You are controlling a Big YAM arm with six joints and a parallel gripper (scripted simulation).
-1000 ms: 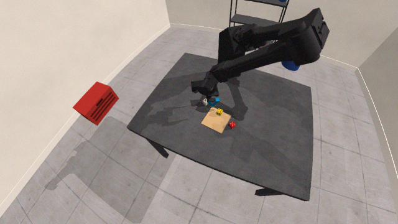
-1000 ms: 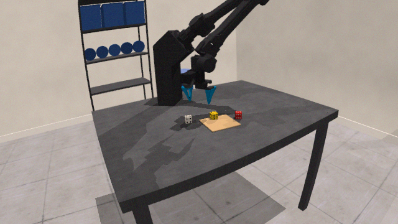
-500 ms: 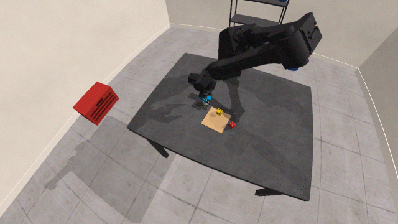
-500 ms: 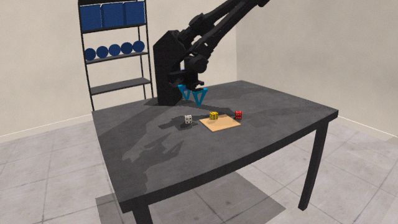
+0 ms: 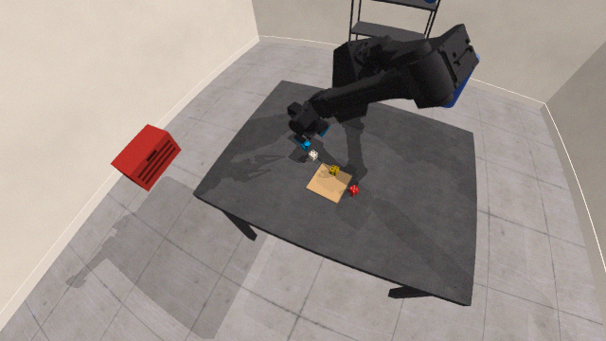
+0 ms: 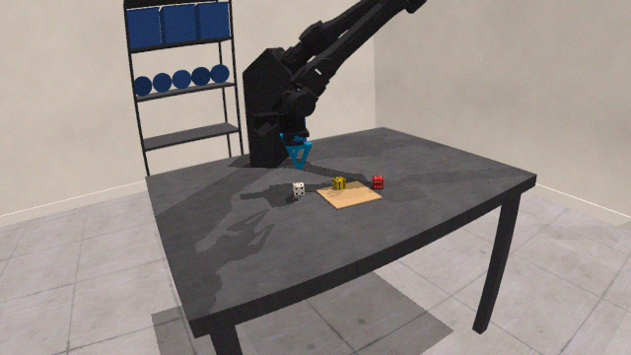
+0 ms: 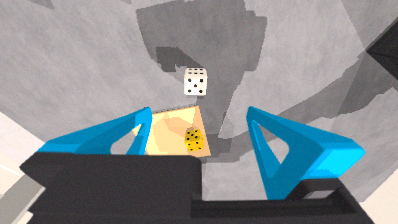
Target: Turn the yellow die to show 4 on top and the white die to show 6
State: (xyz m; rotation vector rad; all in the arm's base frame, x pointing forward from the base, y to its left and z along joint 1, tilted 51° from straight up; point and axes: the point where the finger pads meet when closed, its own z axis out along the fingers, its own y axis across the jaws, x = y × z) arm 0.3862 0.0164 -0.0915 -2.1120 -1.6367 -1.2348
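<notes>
The white die lies 8 cm below my hand. Also, from my hand: tan mat 6 cm ahead, 13 cm to the left, 10 cm below; then red die 4 cm ahead, 23 cm to the left, 8 cm below; then yellow die 1 cm ahead, 12 cm to the left, 8 cm below.
</notes>
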